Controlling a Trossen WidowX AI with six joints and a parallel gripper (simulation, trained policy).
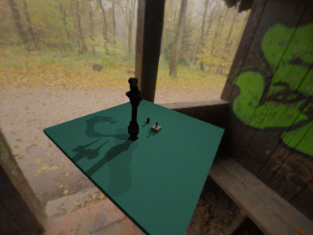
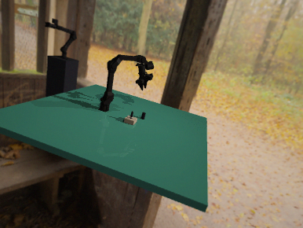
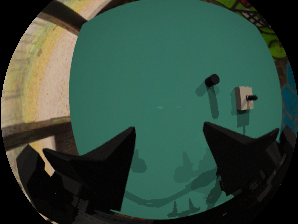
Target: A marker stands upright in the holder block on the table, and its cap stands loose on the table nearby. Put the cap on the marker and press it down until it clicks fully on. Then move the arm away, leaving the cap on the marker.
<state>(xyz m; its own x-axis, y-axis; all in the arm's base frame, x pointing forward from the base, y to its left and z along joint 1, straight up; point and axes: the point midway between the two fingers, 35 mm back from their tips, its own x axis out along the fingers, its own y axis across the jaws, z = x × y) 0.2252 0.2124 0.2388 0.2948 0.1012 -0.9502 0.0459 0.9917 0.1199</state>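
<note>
Right now my gripper tip is 180 mm above the black cap, 140 mm to the left of it and 80 mm short of it. The rest, counted from my gripper tip: holder block 280 mm to the right, 190 mm below, 20 mm ahead.
</note>
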